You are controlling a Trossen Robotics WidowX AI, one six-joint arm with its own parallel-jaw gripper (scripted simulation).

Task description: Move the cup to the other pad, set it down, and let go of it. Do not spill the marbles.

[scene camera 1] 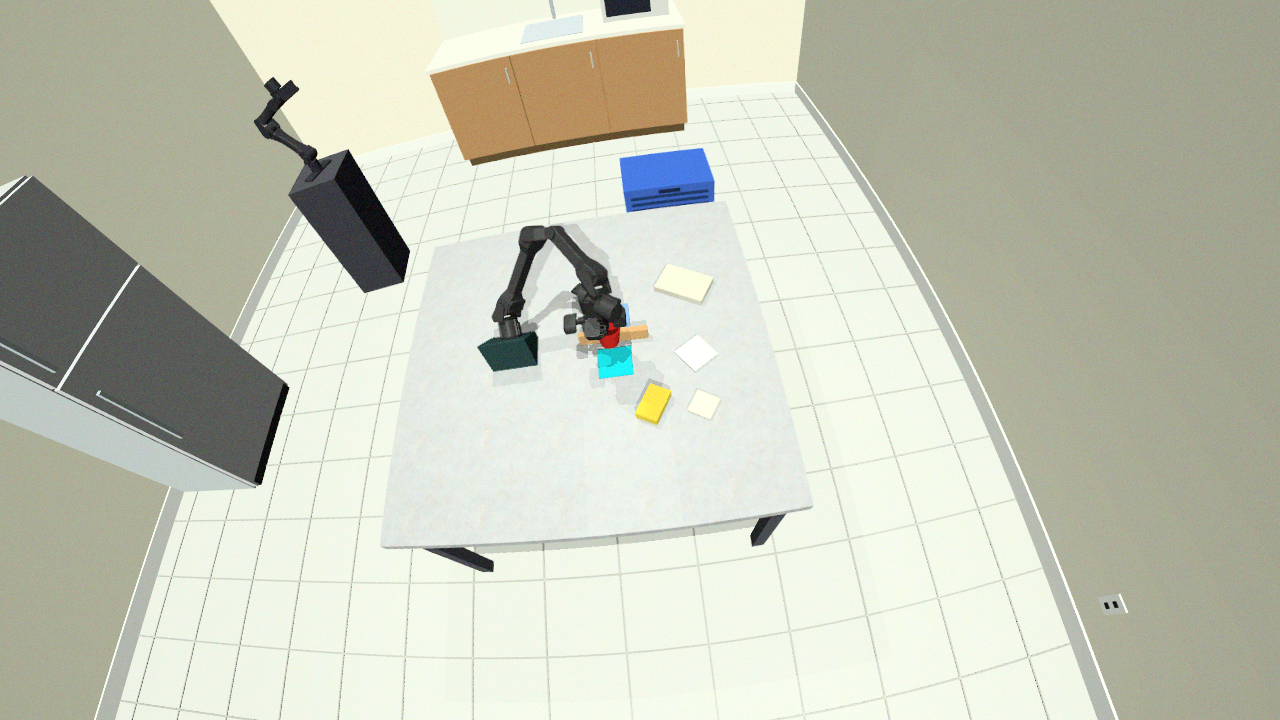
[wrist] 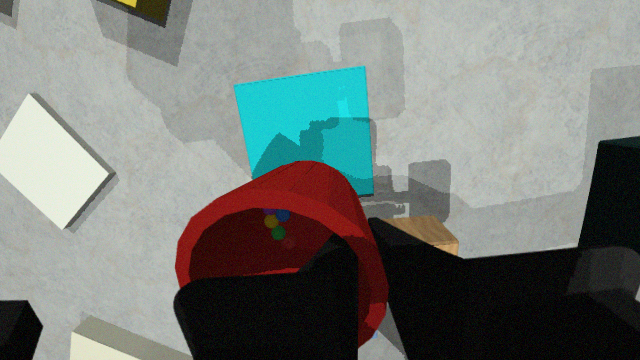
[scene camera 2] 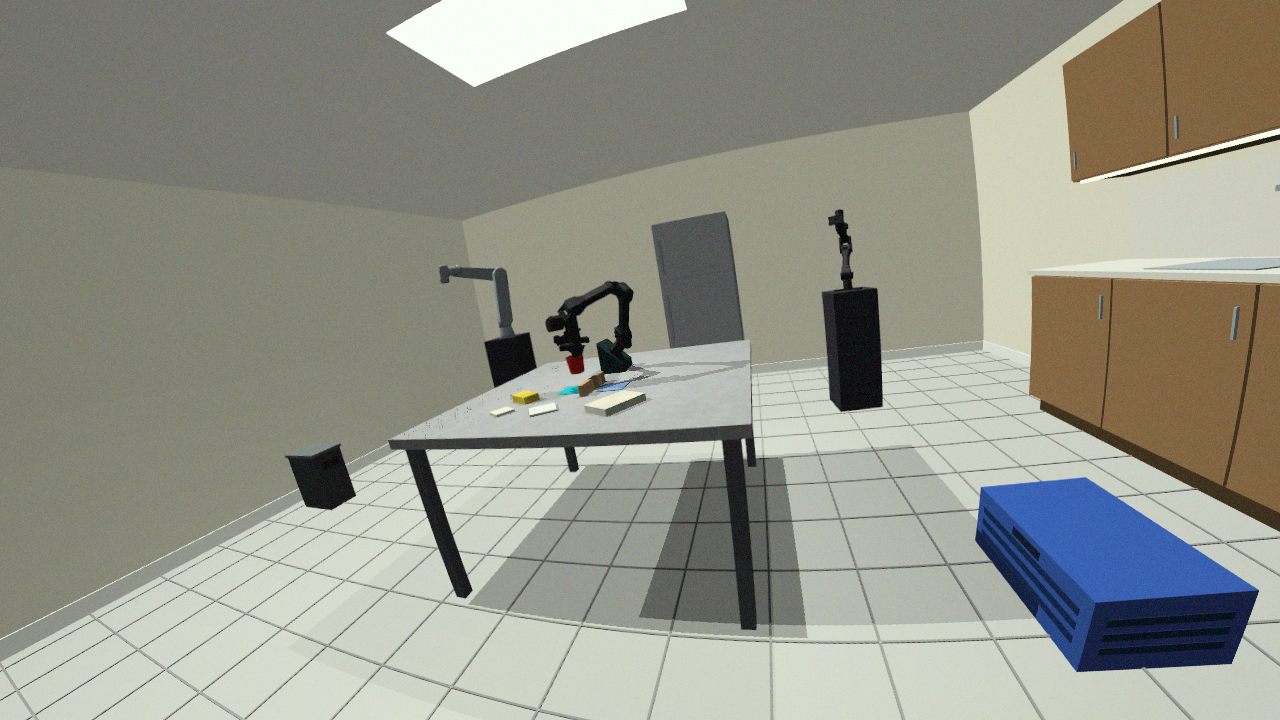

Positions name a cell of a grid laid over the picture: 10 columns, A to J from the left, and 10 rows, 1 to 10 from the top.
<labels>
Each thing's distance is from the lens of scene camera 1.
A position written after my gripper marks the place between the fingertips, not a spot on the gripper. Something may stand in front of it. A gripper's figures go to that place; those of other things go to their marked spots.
my gripper (scene camera 1: E5): 1.49 m
cream slab (scene camera 1: F5): 1.54 m
yellow block (scene camera 1: F6): 1.44 m
cyan pad (scene camera 1: E6): 1.55 m
</labels>
